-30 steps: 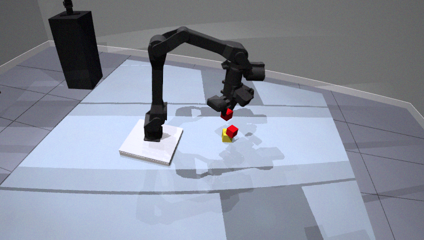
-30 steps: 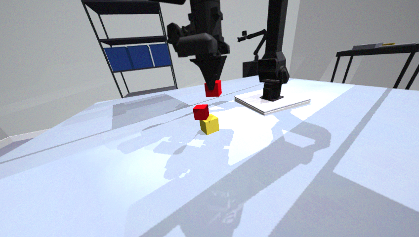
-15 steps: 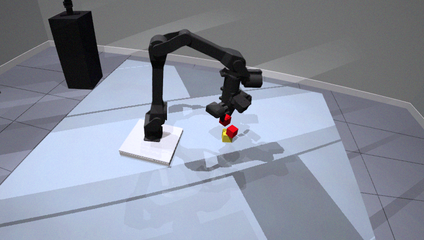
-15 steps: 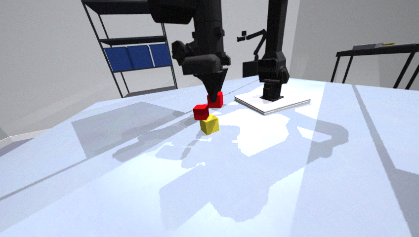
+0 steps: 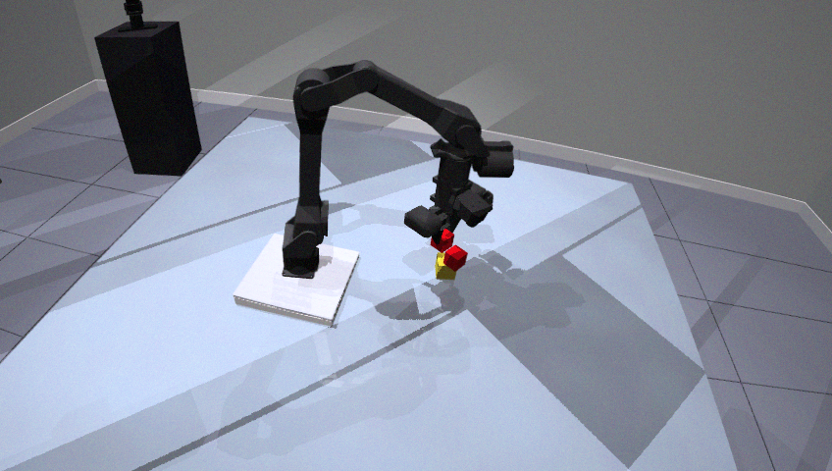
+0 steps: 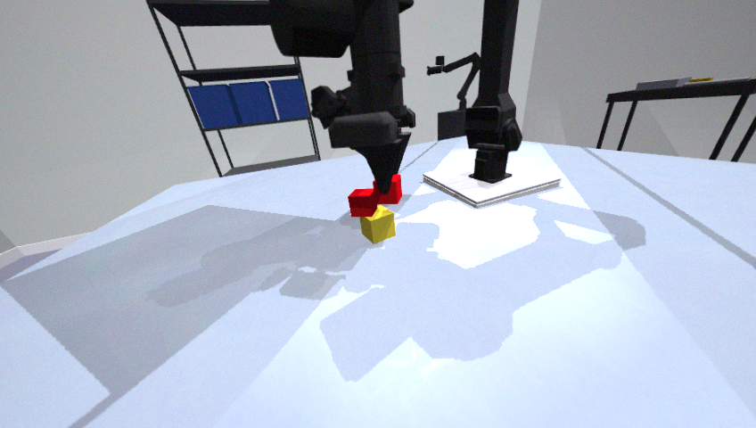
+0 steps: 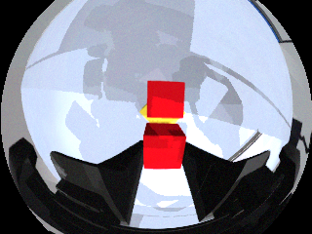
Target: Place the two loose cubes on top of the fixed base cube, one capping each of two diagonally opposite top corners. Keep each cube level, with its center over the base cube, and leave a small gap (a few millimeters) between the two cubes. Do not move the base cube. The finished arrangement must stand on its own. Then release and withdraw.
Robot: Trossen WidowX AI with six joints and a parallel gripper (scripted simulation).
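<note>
My gripper tip is 20 mm short of the yellow base cube, 20 mm to the left of it and 60 mm above it.
</note>
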